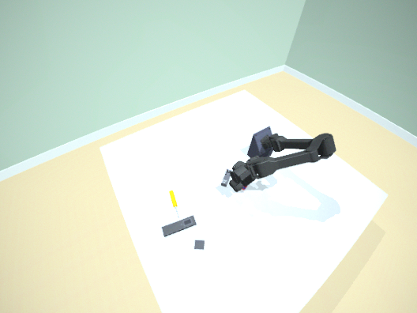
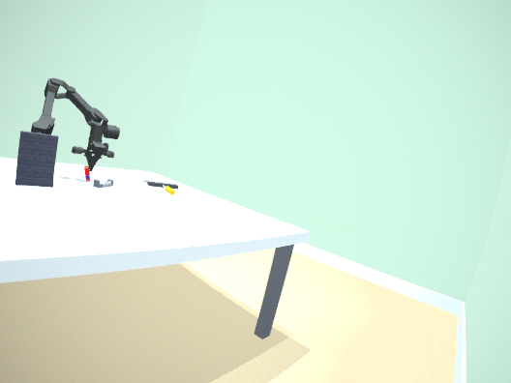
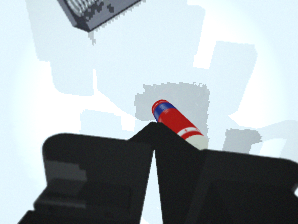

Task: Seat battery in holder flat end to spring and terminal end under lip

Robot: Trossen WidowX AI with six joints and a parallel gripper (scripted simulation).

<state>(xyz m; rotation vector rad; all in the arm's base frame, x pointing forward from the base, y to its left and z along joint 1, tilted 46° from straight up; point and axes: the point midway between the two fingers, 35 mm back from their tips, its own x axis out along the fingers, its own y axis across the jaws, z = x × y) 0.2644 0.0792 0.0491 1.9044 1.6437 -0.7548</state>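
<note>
Right now my gripper tip is 20 mm past the battery and 10 mm above it. Also, from my gripper tip: yellow-handled screwdriver 340 mm ahead, 150 mm to the right, 30 mm below.
</note>
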